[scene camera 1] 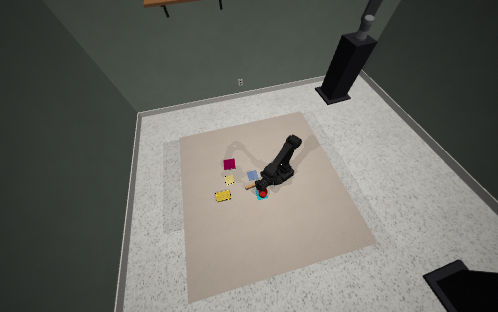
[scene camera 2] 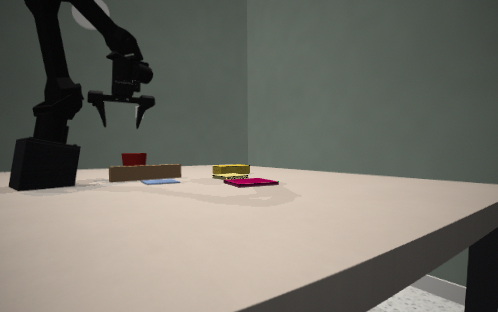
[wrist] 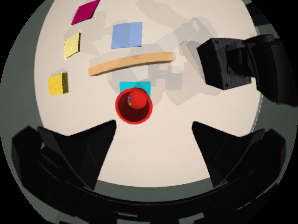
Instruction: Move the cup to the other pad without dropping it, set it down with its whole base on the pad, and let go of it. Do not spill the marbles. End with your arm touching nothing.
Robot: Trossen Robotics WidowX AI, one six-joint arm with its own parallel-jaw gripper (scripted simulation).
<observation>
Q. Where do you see a wooden bar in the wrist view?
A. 160,57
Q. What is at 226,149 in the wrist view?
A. My gripper.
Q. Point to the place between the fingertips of my gripper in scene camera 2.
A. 121,128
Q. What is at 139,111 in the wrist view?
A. A red cup.
</observation>
